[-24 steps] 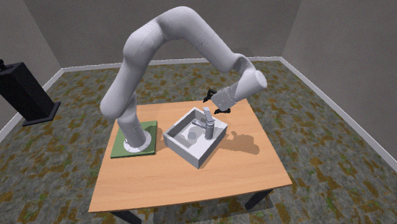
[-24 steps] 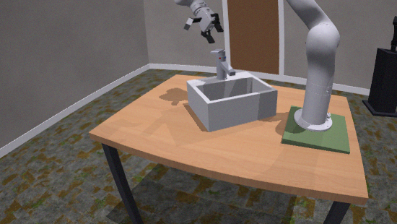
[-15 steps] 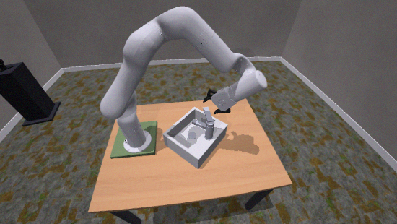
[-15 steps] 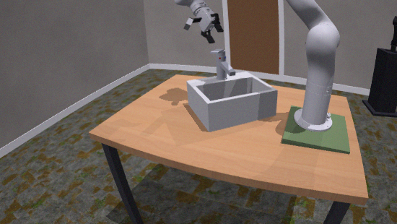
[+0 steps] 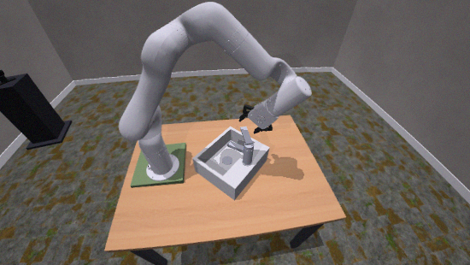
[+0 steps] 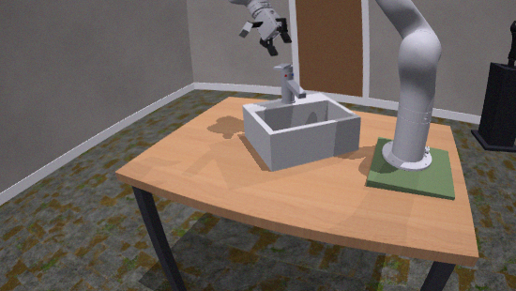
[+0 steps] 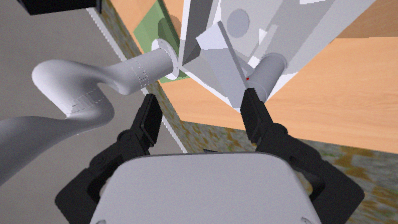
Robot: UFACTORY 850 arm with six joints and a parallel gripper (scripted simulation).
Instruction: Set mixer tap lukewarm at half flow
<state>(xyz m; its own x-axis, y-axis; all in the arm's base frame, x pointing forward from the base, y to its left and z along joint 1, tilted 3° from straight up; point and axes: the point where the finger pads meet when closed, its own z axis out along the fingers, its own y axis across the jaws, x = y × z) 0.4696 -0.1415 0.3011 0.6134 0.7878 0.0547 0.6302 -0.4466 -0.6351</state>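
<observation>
Right now my hand is 1 cm to the right of the lever and 7 cm above it. From my hand the other things lie so: grey sink basin: 8 cm behind, 5 cm to the left, 31 cm below; then grey mixer tap: 2 cm behind, 2 cm to the right, 12 cm below.
</observation>
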